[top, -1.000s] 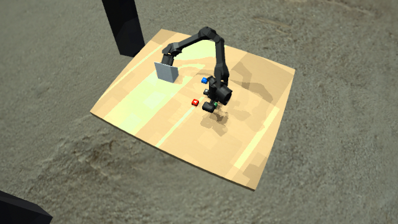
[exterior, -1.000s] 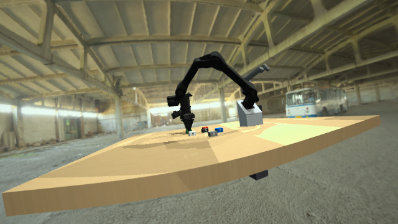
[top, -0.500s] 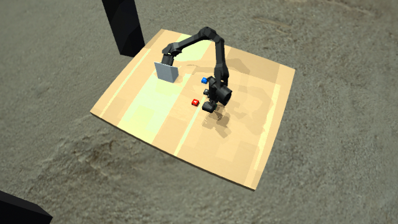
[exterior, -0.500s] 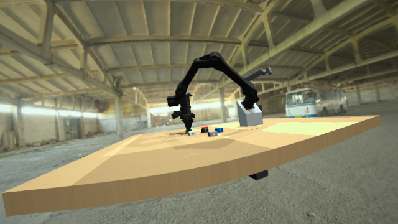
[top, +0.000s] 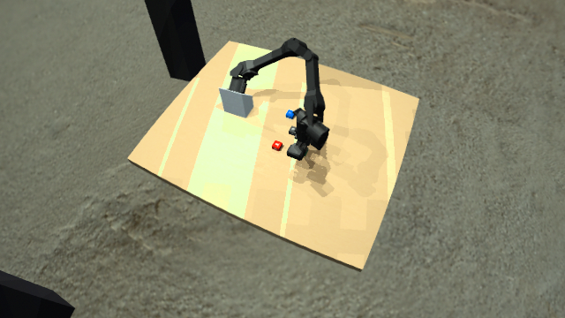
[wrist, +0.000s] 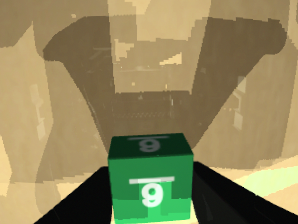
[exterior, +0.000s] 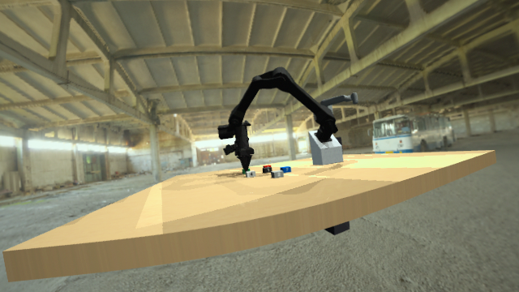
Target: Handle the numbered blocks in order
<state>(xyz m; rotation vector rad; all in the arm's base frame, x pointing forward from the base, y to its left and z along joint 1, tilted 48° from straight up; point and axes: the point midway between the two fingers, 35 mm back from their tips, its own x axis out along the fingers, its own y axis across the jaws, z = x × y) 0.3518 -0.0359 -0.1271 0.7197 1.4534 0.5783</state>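
My gripper tip is now 16 cm to the right of the blue block and 12 cm past it. The rest, counted from my gripper tip: black block 8 cm to the left, 7 cm behind; red block 11 cm behind, 1 cm to the right; green block right at my gripper tip.
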